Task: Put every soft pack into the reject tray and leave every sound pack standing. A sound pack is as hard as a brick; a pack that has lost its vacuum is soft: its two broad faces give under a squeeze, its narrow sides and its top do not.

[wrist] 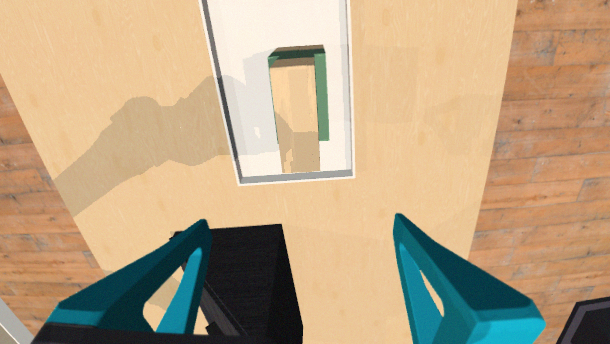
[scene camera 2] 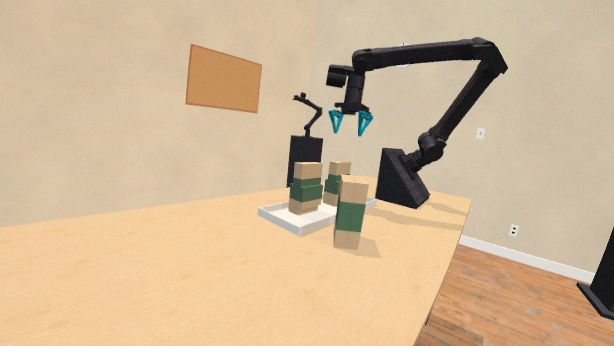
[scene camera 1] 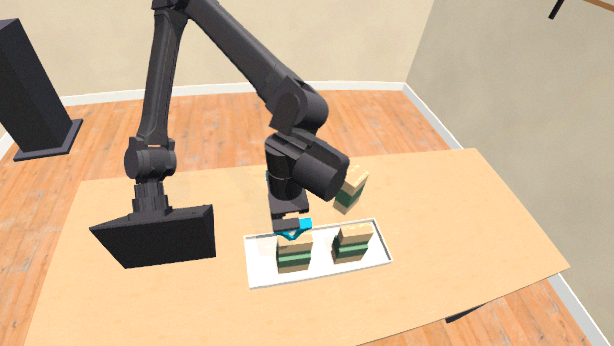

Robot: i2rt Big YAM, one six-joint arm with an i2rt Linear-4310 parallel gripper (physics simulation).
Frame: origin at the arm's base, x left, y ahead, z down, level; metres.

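Seen in the pictures: gripper, fingertip midpoint: (wrist: 299,225) (scene camera 2: 346,134) (scene camera 1: 288,219); arm's base, link origin: (scene camera 2: 406,167) (scene camera 1: 152,215).
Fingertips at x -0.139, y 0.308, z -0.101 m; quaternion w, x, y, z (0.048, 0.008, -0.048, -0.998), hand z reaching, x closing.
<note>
Offsets run from my fingertips to a thing's top centre. Level surfaces: height alone.
My gripper (scene camera 1: 286,220) (scene camera 2: 348,134) (wrist: 299,225) is open and empty, high above the table beside the left end of the white reject tray {dz +0.211, dx +0.017, dy +0.104 m} (scene camera 1: 321,257) (scene camera 2: 280,222) (wrist: 275,25). Two tan packs with green middles stand upright in the tray: the left one {dz +0.090, dx +0.002, dy +0.023 m} (scene camera 1: 294,259) (scene camera 2: 332,184) (wrist: 295,100) and the right one {dz +0.090, dx -0.010, dy +0.178 m} (scene camera 1: 352,247) (scene camera 2: 306,192). A third pack {dz +0.093, dx +0.162, dy +0.249 m} (scene camera 1: 350,192) (scene camera 2: 351,212) stands upright on the table, outside the tray; the arm covers a little of it in the first scene view. In the second scene view it partly hides the left tray pack.
The arm's black wedge-shaped base (scene camera 1: 160,240) (scene camera 2: 400,180) (wrist: 250,270) stands on the wooden table {dz +0.233 m} (scene camera 1: 450,225) (scene camera 2: 175,280) (wrist: 400,150), left of the tray in the first scene view. A dark pedestal (scene camera 1: 35,90) (scene camera 2: 305,155) stands on the floor beyond the table.
</note>
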